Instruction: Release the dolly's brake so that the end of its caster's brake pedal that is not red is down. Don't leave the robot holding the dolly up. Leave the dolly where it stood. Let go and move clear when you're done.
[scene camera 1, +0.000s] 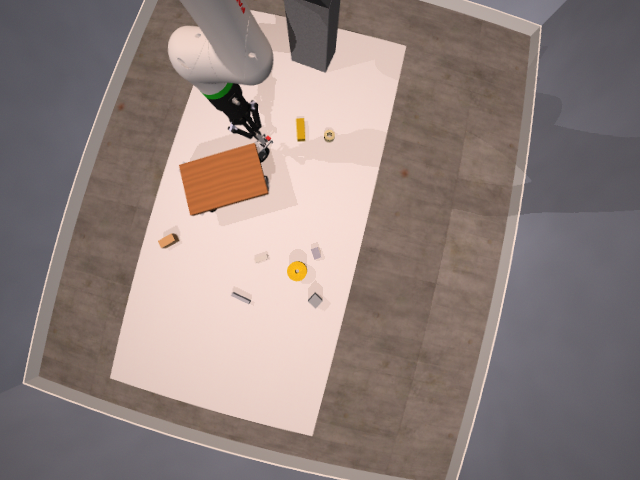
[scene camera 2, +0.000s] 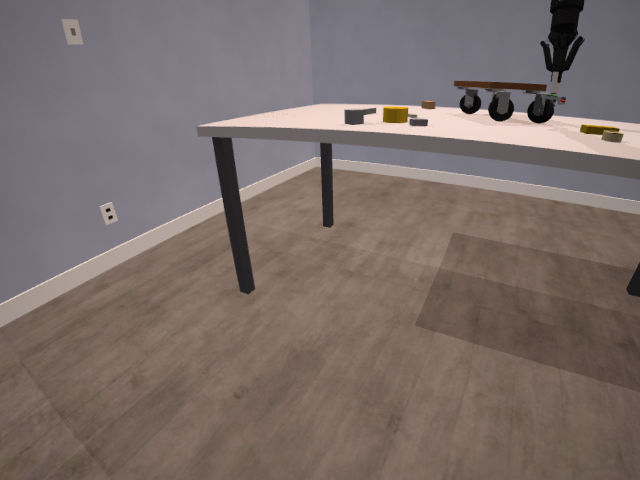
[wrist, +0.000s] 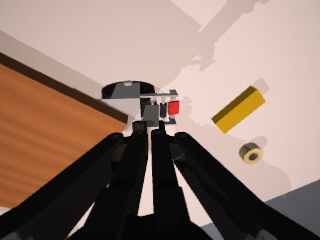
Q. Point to my gripper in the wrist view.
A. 152, 115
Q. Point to a yellow bar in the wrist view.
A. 249, 100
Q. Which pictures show my gripper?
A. Scene camera 1, scene camera 2 and the wrist view: all of them.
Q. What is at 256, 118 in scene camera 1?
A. My gripper.
